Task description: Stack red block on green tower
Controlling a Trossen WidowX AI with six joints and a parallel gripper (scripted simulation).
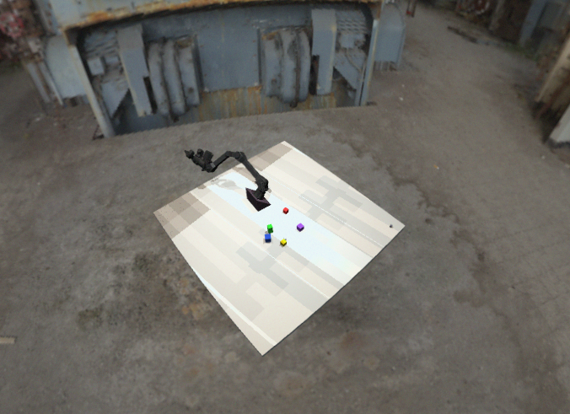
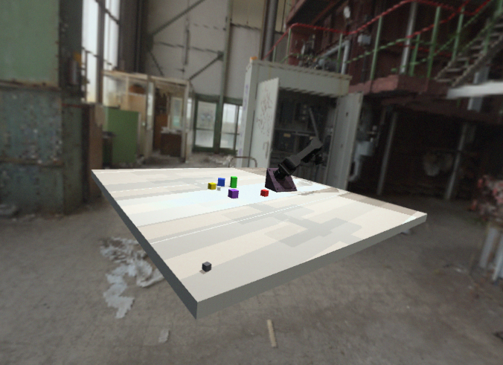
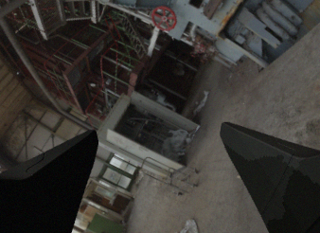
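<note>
My gripper tip is now 78 cm short of the red block, 39 cm to the right of it and 20 cm above it. Also, from my gripper tip: yellow block: 99 cm ahead, 22 cm to the left, 20 cm below; then blue block: 91 cm ahead, 16 cm to the left, 20 cm below; then purple block: 95 cm ahead, 38 cm to the left, 20 cm below.
</note>
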